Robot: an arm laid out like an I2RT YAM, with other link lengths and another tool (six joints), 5 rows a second.
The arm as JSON. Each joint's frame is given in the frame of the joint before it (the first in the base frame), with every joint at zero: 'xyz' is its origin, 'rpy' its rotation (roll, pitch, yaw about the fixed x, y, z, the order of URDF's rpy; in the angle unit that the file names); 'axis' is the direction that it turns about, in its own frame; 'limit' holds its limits. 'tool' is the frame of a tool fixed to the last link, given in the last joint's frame.
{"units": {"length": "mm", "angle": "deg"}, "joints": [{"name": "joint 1", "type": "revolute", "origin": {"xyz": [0.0, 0.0, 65.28], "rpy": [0.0, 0.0, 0.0]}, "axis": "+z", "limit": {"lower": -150.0, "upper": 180.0}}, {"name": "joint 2", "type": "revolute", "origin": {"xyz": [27.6, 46.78, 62.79], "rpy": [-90.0, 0.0, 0.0]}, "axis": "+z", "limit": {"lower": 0.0, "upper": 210.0}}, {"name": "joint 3", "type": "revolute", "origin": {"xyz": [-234.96, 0.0, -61.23], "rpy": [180.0, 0.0, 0.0]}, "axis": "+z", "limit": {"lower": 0.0, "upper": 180.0}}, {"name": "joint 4", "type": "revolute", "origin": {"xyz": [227.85, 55.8, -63.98], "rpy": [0.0, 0.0, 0.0]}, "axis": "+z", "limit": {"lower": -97.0, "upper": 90.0}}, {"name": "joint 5", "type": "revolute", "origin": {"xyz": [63.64, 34.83, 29.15], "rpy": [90.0, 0.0, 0.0]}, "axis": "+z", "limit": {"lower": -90.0, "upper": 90.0}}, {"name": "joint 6", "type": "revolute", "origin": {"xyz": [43.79, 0.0, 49.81], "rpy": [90.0, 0.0, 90.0]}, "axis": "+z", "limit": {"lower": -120.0, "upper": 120.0}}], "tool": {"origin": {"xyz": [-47.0, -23.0, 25.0], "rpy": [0.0, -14.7, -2.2]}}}
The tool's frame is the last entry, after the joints.
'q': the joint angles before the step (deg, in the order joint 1, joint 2, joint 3, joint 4, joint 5, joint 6). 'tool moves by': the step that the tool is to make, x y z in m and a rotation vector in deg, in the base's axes. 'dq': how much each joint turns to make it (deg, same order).
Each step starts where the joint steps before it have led.
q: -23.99 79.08 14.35 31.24 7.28 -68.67
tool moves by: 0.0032 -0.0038 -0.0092 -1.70 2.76 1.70
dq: -0.01 4.90 1.49 1.99 0.09 -3.20
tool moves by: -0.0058 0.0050 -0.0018 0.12 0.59 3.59
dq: 0.02 -0.87 -1.15 -0.08 -2.85 -2.17
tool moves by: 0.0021 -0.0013 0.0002 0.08 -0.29 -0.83
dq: -0.02 0.54 0.35 0.36 0.55 0.63
